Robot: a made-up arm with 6 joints. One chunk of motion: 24 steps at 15 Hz.
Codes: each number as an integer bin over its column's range. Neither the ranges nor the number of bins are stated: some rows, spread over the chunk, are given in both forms.
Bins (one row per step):
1: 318 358 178 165 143 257
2: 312 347 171 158 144 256
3: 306 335 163 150 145 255
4: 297 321 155 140 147 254
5: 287 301 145 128 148 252
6: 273 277 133 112 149 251
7: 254 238 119 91 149 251
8: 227 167 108 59 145 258
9: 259 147 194 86 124 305
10: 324 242 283 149 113 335
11: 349 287 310 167 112 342
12: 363 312 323 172 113 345
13: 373 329 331 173 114 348
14: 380 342 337 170 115 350
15: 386 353 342 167 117 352
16: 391 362 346 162 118 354
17: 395 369 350 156 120 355
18: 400 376 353 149 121 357
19: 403 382 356 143 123 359
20: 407 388 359 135 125 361
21: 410 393 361 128 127 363
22: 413 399 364 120 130 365
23: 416 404 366 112 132 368
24: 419 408 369 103 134 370
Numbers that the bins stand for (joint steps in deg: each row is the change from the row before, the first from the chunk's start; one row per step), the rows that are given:
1: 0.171 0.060 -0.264 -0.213 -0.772 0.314
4: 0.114 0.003 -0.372 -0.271 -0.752 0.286
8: -0.078 -0.239 -0.593 -0.461 -0.762 0.323
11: 0.256 -0.051 0.356 -0.208 -0.930 1.079
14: 0.341 0.035 0.483 -0.201 -0.915 1.151
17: 0.382 0.078 0.544 -0.234 -0.889 1.196
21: 0.423 0.115 0.595 -0.299 -0.854 1.268
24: 0.448 0.139 0.633 -0.358 -0.818 1.331
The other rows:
2: 0.155 0.043 -0.297 -0.229 -0.767 0.305
3: 0.138 0.024 -0.334 -0.248 -0.762 0.295
5: 0.086 -0.029 -0.419 -0.299 -0.747 0.268
6: 0.048 -0.066 -0.475 -0.337 -0.742 0.259
7: -0.004 -0.127 -0.541 -0.386 -0.742 0.259
9: 0.010 -0.270 -0.189 -0.398 -0.869 0.746
10: 0.188 -0.121 0.229 -0.250 -0.925 1.016
12: 0.295 -0.012 0.417 -0.196 -0.925 1.106
13: 0.322 0.015 0.455 -0.194 -0.920 1.133
15: 0.358 0.053 0.506 -0.208 -0.905 1.169
16: 0.371 0.067 0.525 -0.220 -0.900 1.187
18: 0.396 0.089 0.558 -0.250 -0.884 1.214
19: 0.404 0.098 0.572 -0.264 -0.874 1.232
20: 0.415 0.107 0.586 -0.283 -0.864 1.250
22: 0.432 0.125 0.610 -0.318 -0.839 1.286
23: 0.440 0.132 0.619 -0.337 -0.828 1.313

